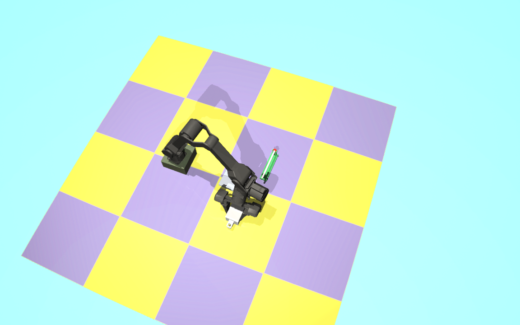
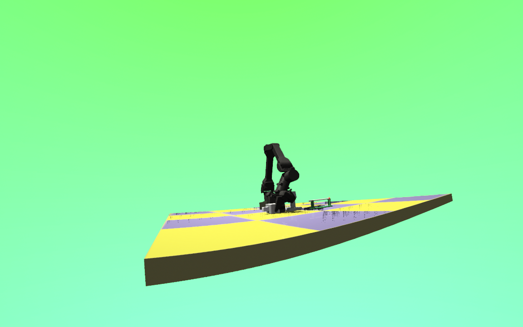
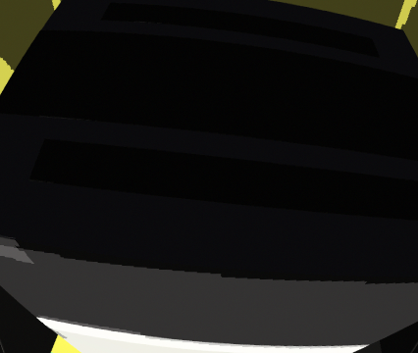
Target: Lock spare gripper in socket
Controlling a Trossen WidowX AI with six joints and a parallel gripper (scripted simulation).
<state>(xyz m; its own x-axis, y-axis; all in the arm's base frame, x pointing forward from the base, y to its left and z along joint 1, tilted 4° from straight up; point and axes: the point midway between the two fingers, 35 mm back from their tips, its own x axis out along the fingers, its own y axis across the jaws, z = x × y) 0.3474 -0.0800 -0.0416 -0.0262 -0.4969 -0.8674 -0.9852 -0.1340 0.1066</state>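
Right now the socket is 8 cm behind my gripper tip, 14 cm to the left of it and 4 cm above it. Round my gripper tip: spare gripper: 2 cm above; then green cradle: 28 cm to the left, 1 cm above.
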